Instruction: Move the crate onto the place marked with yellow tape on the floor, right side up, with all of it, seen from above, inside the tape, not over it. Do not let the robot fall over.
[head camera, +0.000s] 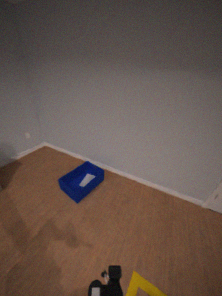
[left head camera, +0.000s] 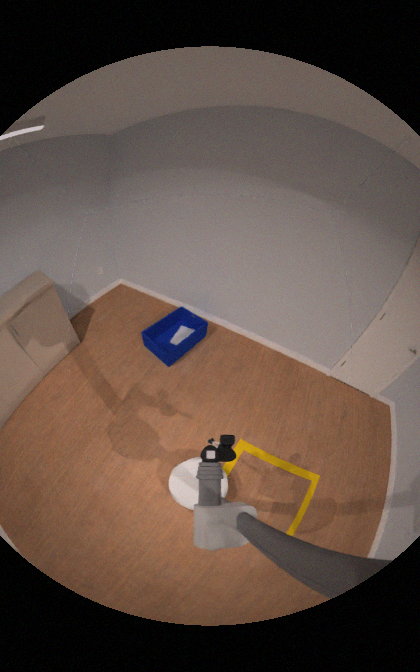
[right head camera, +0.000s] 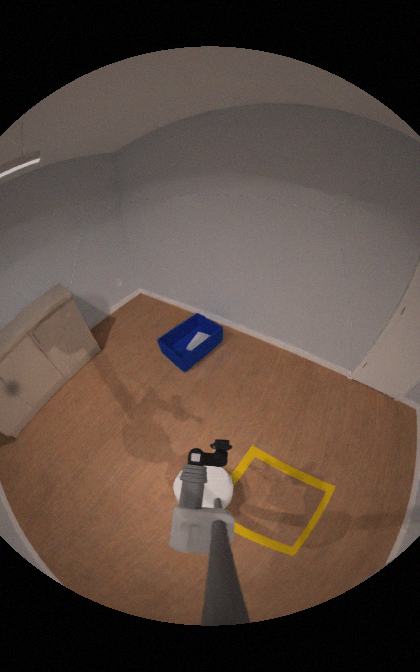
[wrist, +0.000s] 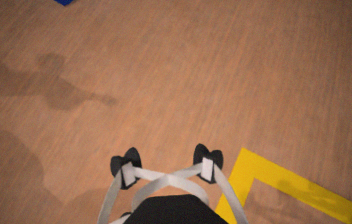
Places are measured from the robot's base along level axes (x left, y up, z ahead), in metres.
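Pixels of known places: gripper, fingertip midpoint: (wrist: 167, 158).
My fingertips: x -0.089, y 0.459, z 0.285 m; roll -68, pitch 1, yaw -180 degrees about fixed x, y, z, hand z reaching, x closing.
For each thing: its top centre in the pictures, then the offset to it from my fingertips. "spot": a spot on its surface instead.
- blue crate, top centre: (head camera: 82, 174) dx +0.388, dy -0.267, dz +1.147 m
- yellow tape, surface spot: (wrist: 242, 172) (head camera: 133, 283) spot: dx -0.250, dy -0.486, dz +0.014 m
The blue crate (head camera: 75, 192) (left head camera: 169, 351) (right head camera: 184, 358) stands upright on the floor near the far wall, with a white sheet-like thing inside it. A corner of the crate (wrist: 64, 2) shows at the top left edge of the wrist view. The yellow tape (head camera: 133, 283) (left head camera: 280, 462) (right head camera: 292, 471) (wrist: 242, 172) forms a rectangle on the floor, right of the robot's base. My gripper (wrist: 167, 158) is open and empty, pointing down above the floor just left of a tape corner. It is well apart from the crate. In the head views the wrist hides its fingers.
A beige cabinet (left head camera: 47, 320) (right head camera: 65, 325) stands at the left. The wall with its white baseboard (head camera: 150, 185) (left head camera: 270, 346) runs close behind the crate. A pale door (left head camera: 382, 345) (right head camera: 390, 345) is at the right. The robot's round white base (left head camera: 182, 484) (right head camera: 220, 487) is beside the tape's left side.
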